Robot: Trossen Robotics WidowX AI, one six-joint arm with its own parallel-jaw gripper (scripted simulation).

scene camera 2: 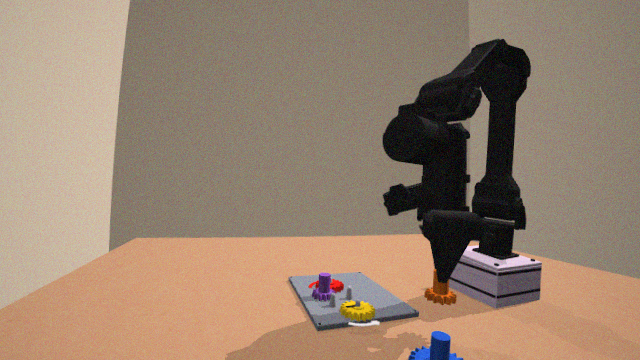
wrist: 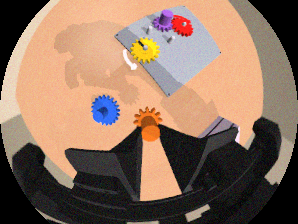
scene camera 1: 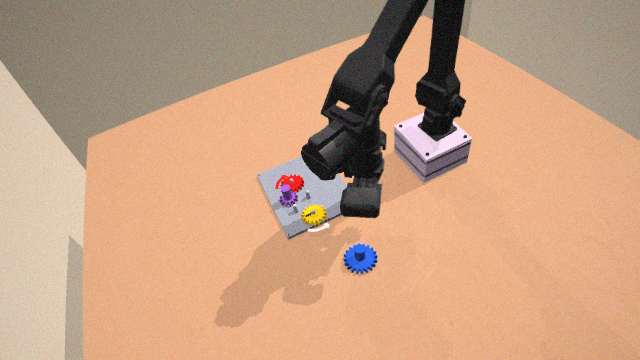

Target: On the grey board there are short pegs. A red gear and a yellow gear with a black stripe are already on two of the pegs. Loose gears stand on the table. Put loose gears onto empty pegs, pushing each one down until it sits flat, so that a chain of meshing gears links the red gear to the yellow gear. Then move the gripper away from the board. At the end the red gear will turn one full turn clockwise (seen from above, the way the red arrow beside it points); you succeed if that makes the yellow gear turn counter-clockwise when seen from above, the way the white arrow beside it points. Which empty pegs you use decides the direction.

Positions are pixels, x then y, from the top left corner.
Scene:
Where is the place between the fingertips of my gripper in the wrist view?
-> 149,128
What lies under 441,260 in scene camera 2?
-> My gripper.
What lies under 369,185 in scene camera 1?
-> My gripper.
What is my gripper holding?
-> An orange gear.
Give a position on a blue gear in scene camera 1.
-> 360,258

